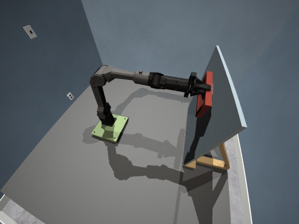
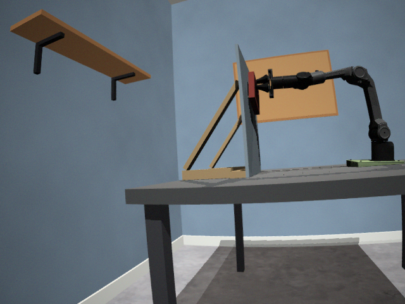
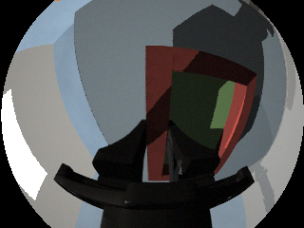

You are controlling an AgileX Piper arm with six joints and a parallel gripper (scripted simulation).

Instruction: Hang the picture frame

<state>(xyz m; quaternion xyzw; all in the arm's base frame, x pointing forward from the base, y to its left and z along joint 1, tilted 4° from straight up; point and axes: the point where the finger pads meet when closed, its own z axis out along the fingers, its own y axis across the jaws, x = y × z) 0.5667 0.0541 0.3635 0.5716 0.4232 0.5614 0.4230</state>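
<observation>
The red picture frame lies 5 cm below my hand, 2 cm to the left of it and 1 cm ahead of it. From my hand the other things lie so: grey upright panel 16 cm below, 3 cm ahead, 1 cm to the left.
</observation>
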